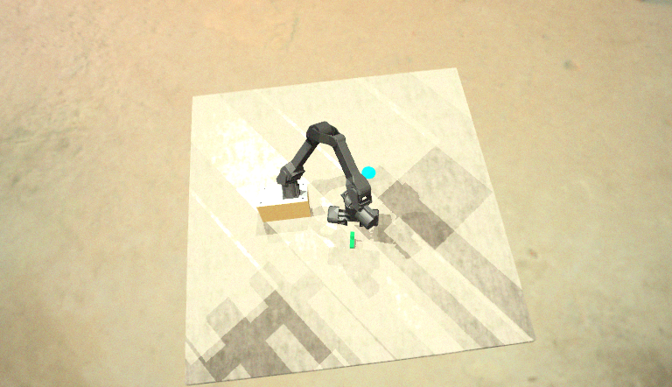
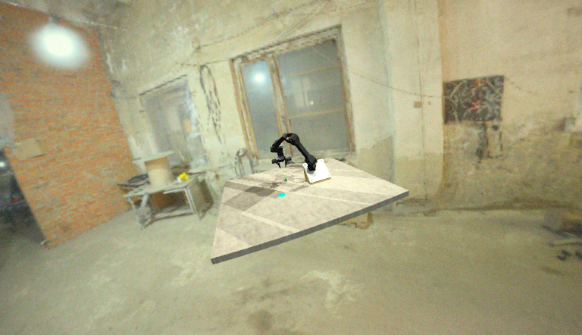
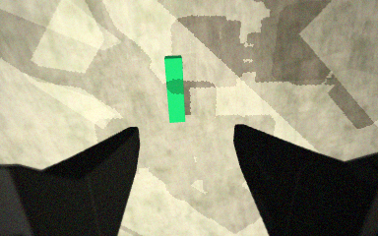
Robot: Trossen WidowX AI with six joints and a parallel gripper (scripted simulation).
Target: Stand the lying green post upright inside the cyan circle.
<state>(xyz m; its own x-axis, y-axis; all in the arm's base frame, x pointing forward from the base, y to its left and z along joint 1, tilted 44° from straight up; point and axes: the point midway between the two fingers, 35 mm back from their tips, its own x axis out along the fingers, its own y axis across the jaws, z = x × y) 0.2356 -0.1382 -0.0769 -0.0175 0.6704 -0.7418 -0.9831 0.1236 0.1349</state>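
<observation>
My gripper tip is 1 cm past the green post, 1 cm to the left of it and 12 cm above it. The rest, counted from my gripper tip: cyan circle: 10 cm ahead, 29 cm to the left, 13 cm below.
</observation>
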